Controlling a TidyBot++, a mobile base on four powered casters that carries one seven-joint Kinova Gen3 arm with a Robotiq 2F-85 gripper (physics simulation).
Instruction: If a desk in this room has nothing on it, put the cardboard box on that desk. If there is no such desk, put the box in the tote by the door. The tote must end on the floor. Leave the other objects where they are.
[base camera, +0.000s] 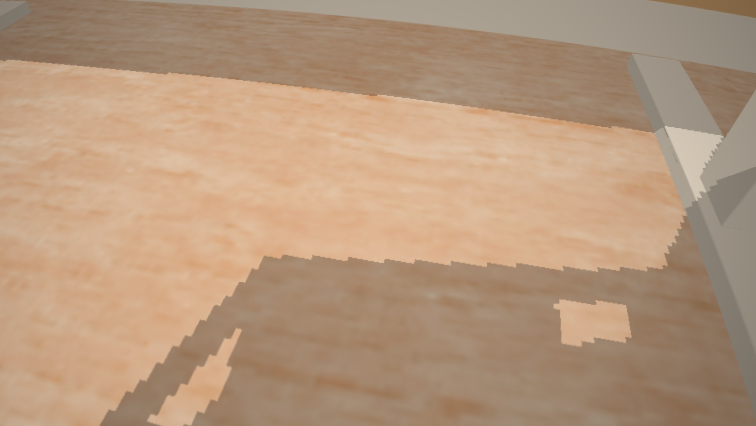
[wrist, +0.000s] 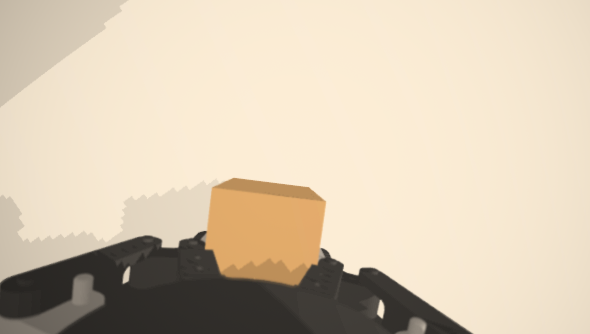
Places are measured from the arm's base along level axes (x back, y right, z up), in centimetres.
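Pixels of known places: gripper, fingertip midpoint: (wrist: 263, 247).
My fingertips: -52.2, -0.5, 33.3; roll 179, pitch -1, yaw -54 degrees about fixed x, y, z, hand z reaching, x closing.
For each thing: its top centre in the pictures, then the offset to it from my fingertips, as dx, dy, dz. "spot": a spot on its surface instead. Level surfaces: height alone.
- cardboard box at its top centre: (wrist: 257, 294) -0.3, -0.2, +5.1
- pale cream surface at its surface level: dz -1.0
- wood-grain floor at its surface level: dz -73.0
- long pale grey band at a spot on its surface: (base camera: 423, 23) spot: -39.6, +5.3, -72.8
The cardboard box (wrist: 266, 220) is a plain orange-brown block in the lower middle of the wrist view, slightly turned, above or on a pale cream surface (wrist: 425, 125). My gripper (wrist: 263, 247) is shut on the box, with one dark finger at each side of it. The box's lower part is hidden behind the gripper body. Whether the box touches the surface cannot be told. The box, the gripper and the tote do not show in the base camera view.
The base camera view shows a wood-grain floor (base camera: 343, 174) with shadows across it. A pale grey bar (base camera: 658, 79) runs down the right side beside a grey panel (base camera: 740, 201). A long pale grey band (base camera: 423, 23) crosses the top.
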